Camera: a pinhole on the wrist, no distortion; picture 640 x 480 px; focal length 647.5 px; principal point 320.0 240.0 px. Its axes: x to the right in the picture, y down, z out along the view. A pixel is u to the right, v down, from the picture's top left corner.
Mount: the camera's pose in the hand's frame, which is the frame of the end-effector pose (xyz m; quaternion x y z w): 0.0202 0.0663 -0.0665 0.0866 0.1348 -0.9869 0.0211
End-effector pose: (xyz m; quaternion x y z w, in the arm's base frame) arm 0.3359 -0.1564 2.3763 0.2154 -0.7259 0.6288 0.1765
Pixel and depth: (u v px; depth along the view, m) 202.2 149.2 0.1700
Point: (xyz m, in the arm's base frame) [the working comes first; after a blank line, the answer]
In the camera's frame: -0.0309 -0.0238 0.1700

0.2962 -0.2585 2.3349
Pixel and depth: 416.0 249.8 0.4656
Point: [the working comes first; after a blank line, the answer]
In the camera's frame: 0.0690 0.0070 0.4656

0.4821 -0.5102 2.3141
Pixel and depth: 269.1 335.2 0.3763
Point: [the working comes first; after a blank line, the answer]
In the camera's frame: -0.0296 0.0553 0.3763

0.3949 -0.4439 2.4037
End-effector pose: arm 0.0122 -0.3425 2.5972 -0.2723 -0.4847 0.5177 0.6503
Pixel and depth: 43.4 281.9 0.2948
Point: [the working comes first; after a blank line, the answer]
In the camera's frame: -0.1259 0.0191 0.2948

-0.1866 -0.2952 2.7439
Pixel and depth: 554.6 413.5 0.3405
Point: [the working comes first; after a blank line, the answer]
In the camera's frame: 0.1234 0.0912 0.3405

-0.1319 -0.5522 2.7239
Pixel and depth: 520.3 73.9 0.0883
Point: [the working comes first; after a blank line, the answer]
In the camera's frame: 0.0273 -0.0227 0.0883

-0.0306 -0.3464 2.5417
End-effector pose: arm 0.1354 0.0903 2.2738 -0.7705 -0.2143 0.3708 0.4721
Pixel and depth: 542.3 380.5 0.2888
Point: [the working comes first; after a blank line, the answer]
In the camera's frame: 0.0992 0.0627 0.2888

-0.0740 0.1407 2.3354
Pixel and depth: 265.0 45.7 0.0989
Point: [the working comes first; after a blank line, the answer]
In the camera's frame: -0.0084 -0.0297 0.0989

0.1122 0.0864 2.1992
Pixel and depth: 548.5 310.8 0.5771
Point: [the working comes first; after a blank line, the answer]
In the camera's frame: 0.2037 0.0631 0.5771

-0.3649 0.2203 2.3907
